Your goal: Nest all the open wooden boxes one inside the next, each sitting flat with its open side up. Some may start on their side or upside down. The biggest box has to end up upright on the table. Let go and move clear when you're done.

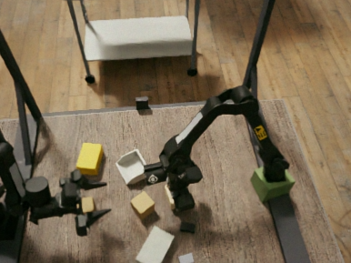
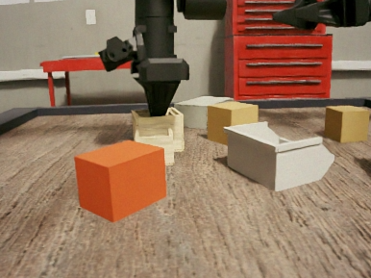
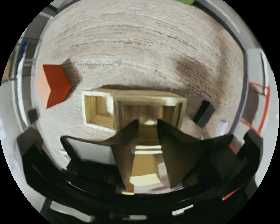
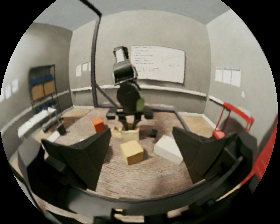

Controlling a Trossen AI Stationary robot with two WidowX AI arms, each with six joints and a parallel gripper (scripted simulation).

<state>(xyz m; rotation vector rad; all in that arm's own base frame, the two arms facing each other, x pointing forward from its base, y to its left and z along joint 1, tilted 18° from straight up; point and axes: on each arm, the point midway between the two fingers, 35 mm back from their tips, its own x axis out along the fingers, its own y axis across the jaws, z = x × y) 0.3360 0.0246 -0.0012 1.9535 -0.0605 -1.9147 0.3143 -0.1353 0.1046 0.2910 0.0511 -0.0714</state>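
The orange cube lies 19 cm behind my left hand, 5 cm below it and 4 cm to the left of it. The rest, counted from my left hand: small tan cube (31 cm to the right, 5 cm below); then white slab (17 cm ahead, 10 cm to the right, 5 cm below); then white tray (14 cm to the right, 13 cm behind, 5 cm below).
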